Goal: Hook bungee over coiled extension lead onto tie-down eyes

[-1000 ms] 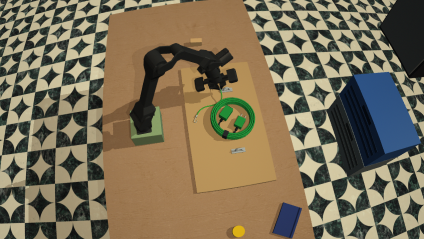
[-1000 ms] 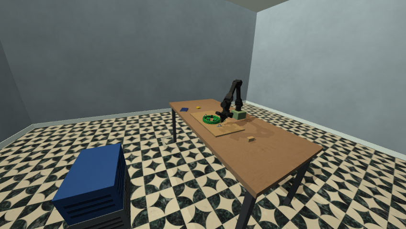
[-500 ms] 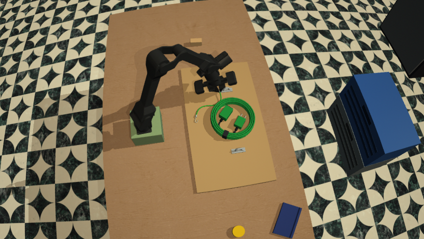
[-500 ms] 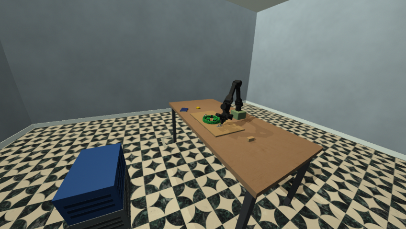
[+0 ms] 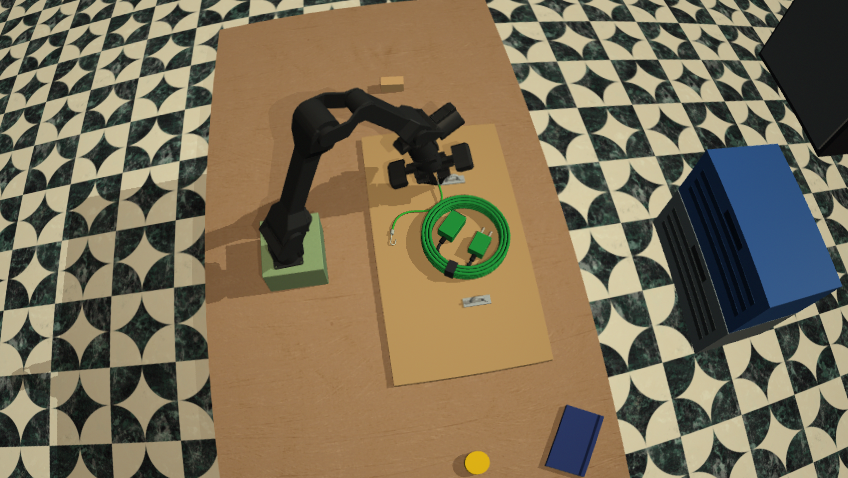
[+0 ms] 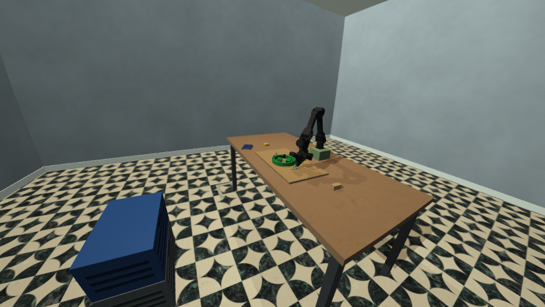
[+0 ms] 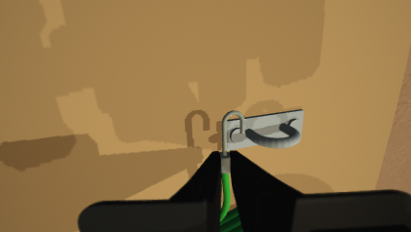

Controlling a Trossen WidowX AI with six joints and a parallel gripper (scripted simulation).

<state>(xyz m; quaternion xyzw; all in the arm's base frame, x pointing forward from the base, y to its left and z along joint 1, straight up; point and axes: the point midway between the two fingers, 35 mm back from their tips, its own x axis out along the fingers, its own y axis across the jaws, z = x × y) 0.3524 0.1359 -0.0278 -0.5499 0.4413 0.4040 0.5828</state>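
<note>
My gripper is now 14 cm to the left of the board and 5 cm above it. Round my hand: small wooden block: 4 cm behind, 34 cm to the left, 4 cm below; yellow disc: 6 cm behind, 64 cm to the right, 5 cm below.
</note>
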